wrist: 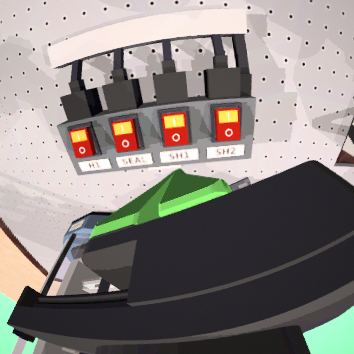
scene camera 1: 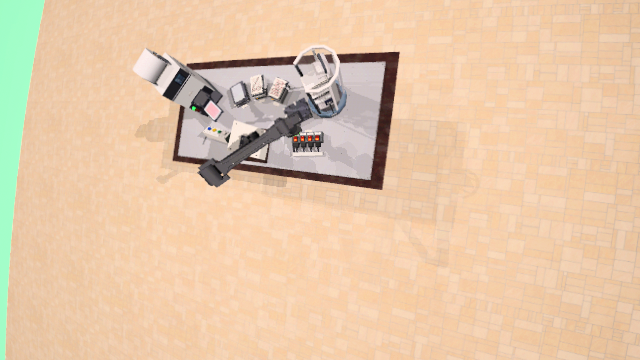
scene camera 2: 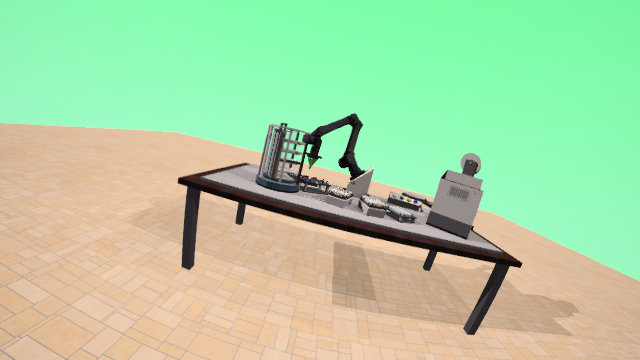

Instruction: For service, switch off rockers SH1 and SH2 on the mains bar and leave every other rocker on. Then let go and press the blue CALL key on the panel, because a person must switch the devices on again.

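Places are measured from the arm's base along level axes (x ahead, y left, z up), in centimetres.
Pixels of known places: gripper, between the fingertips: [wrist: 179,176] [scene camera 1: 299,133] [scene camera 2: 309,169]; arm's base, origin of its link: [scene camera 2: 358,176].
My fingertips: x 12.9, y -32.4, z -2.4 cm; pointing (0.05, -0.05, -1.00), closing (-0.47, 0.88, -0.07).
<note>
For each thing: its top centre in the pictures, then the offset to it from my fingertips.
- grey mains bar, centre of its top: [wrist: 141,98] [scene camera 1: 305,143] [scene camera 2: 303,173] dx -4.7, dy -3.8, dz -4.6 cm
- H1, centre of its top: [wrist: 78,144] dx +0.1, dy -10.4, dz -4.6 cm
- SEAL, centre of its top: [wrist: 122,137] dx -0.9, dy -5.6, dz -4.6 cm
- SH1, centre of its top: [wrist: 174,130] dx -1.9, dy -0.6, dz -4.6 cm
- SH2, centre of its top: [wrist: 228,125] dx -2.9, dy +4.3, dz -4.6 cm
- key panel, centre of its top: [scene camera 2: 405,195] [scene camera 1: 213,133] dx -9.5, dy +67.9, dz -1.6 cm
- blue key, centre of its top: [scene camera 2: 416,200] [scene camera 1: 208,128] dx -6.5, dy +75.1, dz -2.5 cm
- grey machine, centre of its top: [scene camera 2: 471,154] [scene camera 1: 140,60] dx +19.3, dy +92.1, dz +35.7 cm
The grey mains bar [scene camera 1: 313,135] [scene camera 2: 315,186] [wrist: 149,137] carries four red rockers with yellow upper halves. In the wrist view they are H1 [wrist: 82,142], SEAL [wrist: 125,135], SH1 [wrist: 175,128] and SH2 [wrist: 228,123], and all four look set alike. My gripper [scene camera 2: 311,163] [wrist: 179,176] is shut and empty, its green fingertips above the table beside the bar's label side, apart from the rockers. In scene camera 1 the arm hides most of the fingers. The key panel [scene camera 1: 218,134] [scene camera 2: 404,203] has a blue key [scene camera 1: 209,129] [scene camera 2: 415,202] at one end, beside yellow and green keys.
A caged round tower on a blue base [scene camera 1: 331,113] [scene camera 2: 276,186] stands close to the gripper. A white board [scene camera 1: 237,134] [scene camera 2: 361,184] stands by the arm's base. Small trays [scene camera 1: 258,88] [scene camera 2: 374,205] stand between tower and a grey machine [scene camera 1: 186,89] [scene camera 2: 455,205] with a roll.
</note>
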